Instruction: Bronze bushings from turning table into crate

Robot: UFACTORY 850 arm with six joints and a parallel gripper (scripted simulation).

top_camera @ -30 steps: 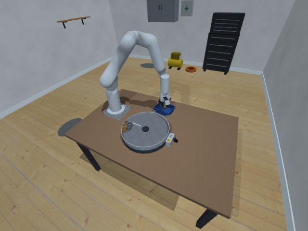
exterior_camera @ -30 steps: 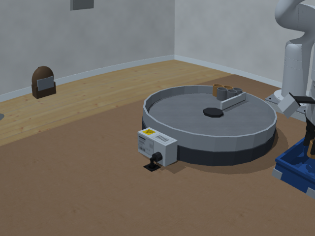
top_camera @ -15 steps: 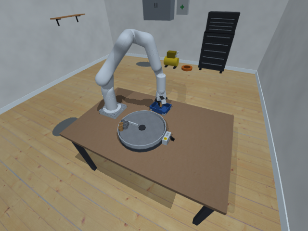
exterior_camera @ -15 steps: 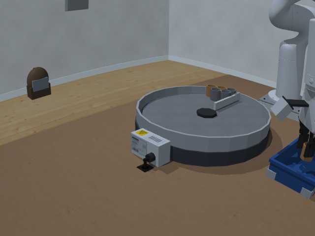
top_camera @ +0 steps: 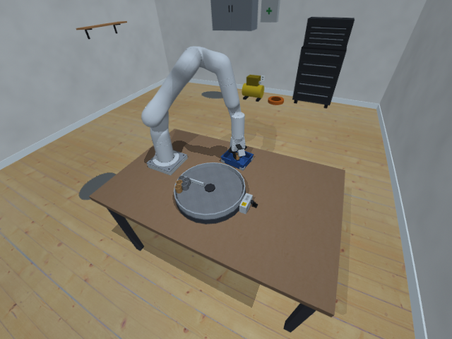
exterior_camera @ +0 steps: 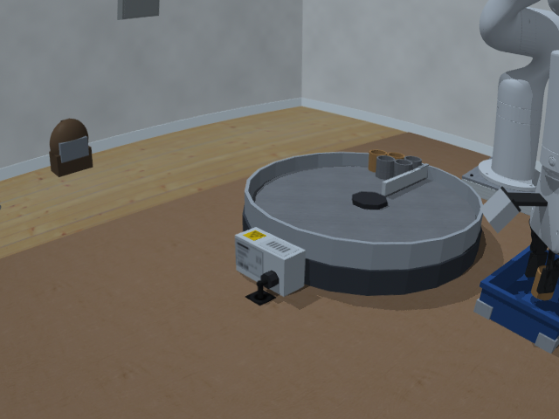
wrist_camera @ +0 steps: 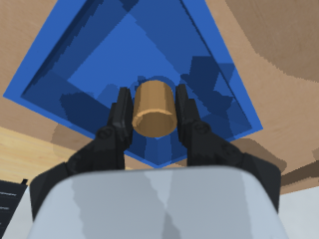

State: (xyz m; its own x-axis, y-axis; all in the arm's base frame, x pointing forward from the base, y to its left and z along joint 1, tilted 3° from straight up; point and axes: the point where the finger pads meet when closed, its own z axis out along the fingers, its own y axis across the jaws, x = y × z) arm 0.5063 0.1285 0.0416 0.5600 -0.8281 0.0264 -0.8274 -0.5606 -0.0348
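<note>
Right now the blue crate is 4 cm below my hand, 1 cm to the left of it and 1 cm behind it. Also, from my hand: grey turning table (34 cm to the right, 9 cm behind, 1 cm below).
</note>
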